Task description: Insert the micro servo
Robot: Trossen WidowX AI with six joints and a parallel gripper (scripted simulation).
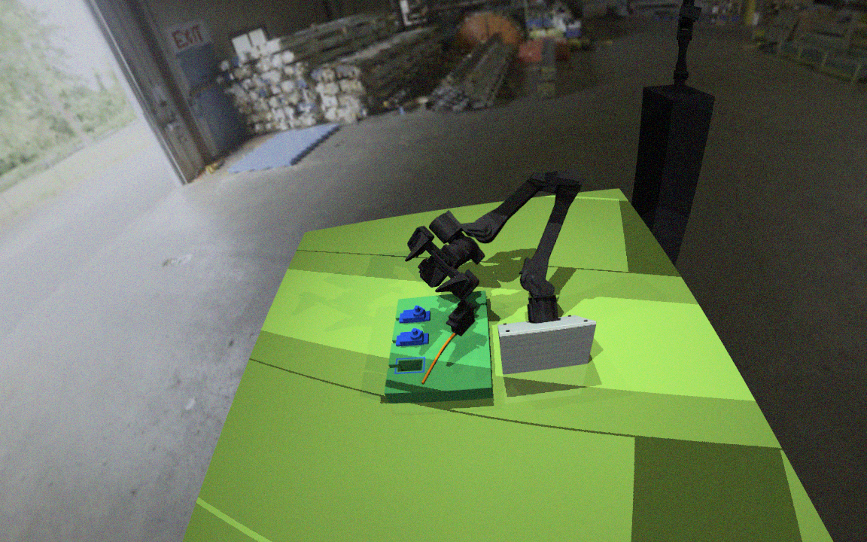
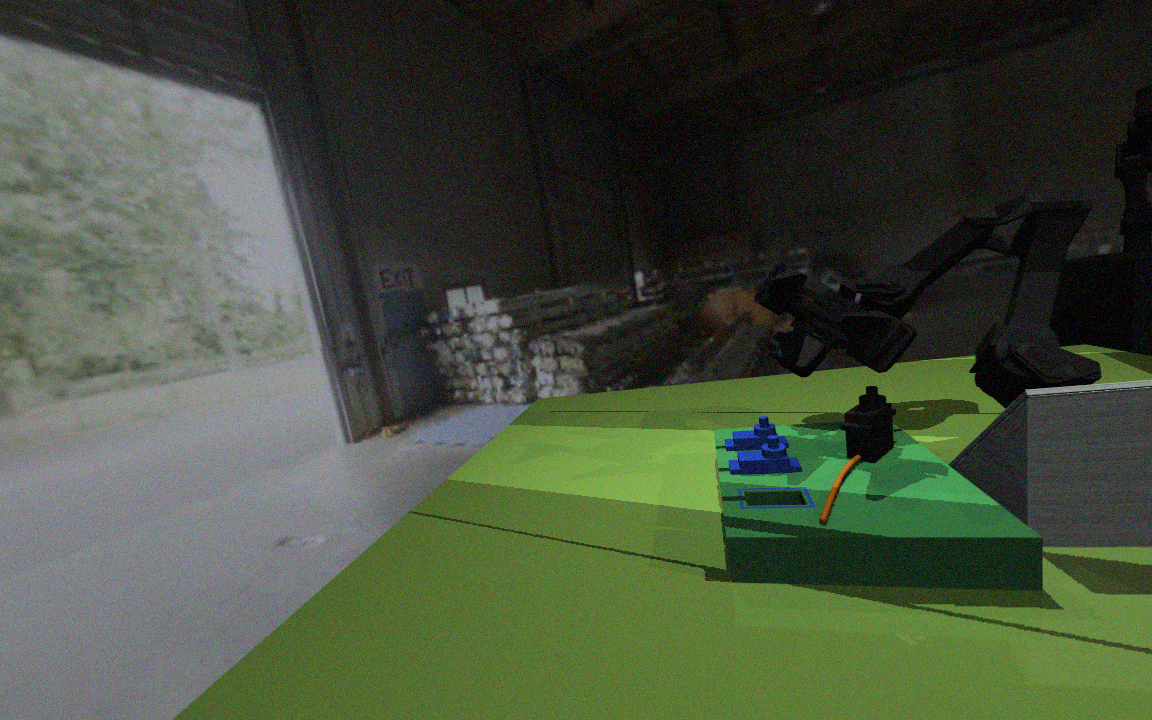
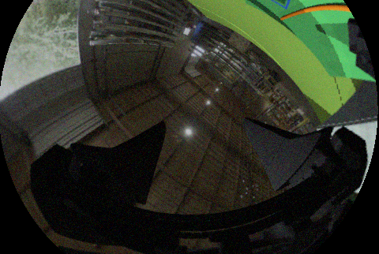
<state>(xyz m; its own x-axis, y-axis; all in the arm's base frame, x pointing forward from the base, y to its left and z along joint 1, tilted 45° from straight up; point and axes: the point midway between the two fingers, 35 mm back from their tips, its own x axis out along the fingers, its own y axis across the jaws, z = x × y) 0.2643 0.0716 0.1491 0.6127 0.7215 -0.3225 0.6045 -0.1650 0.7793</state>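
Right now the green deck is 40 mm behind my gripper tip, 20 mm to the left of it and 220 mm below it.
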